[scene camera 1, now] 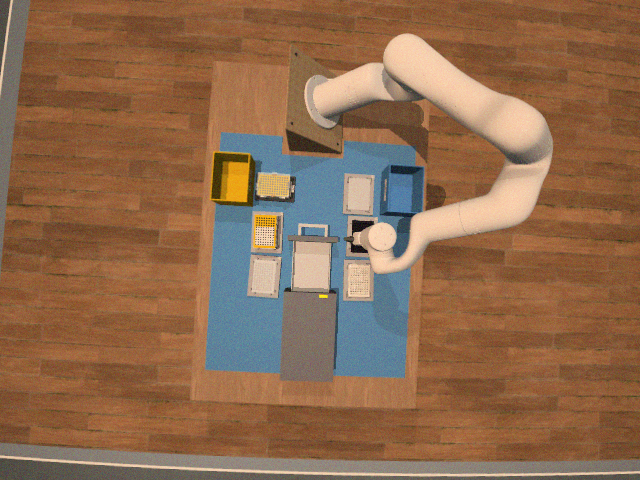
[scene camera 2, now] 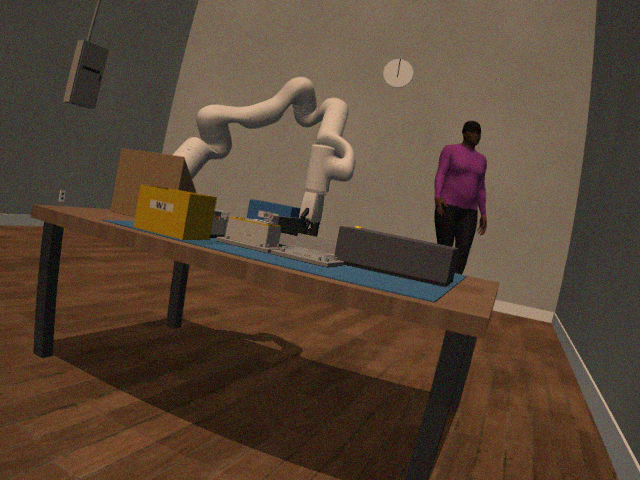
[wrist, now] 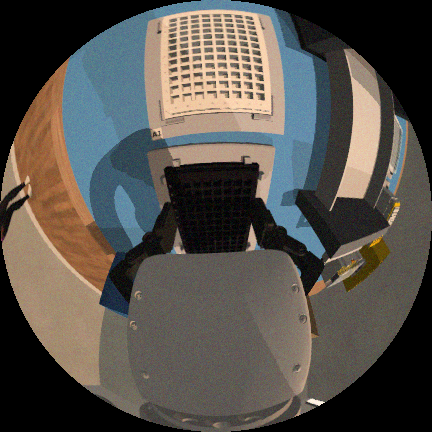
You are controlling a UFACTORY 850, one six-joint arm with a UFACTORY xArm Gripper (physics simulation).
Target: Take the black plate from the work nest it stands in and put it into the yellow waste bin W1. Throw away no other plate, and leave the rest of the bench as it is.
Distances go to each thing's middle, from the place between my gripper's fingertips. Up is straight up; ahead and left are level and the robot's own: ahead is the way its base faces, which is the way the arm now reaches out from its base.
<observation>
Now: hand 20 mm past the black plate [wrist: 212, 202]. Round my hand: yellow-and-white rack [scene camera 2: 252, 231] (380 mm to the right, 20 mm above); cream plate [scene camera 1: 358, 274] (160 mm ahead); grey device [scene camera 1: 308, 325] (240 mm ahead, 190 mm to the right, 30 mm above).
</observation>
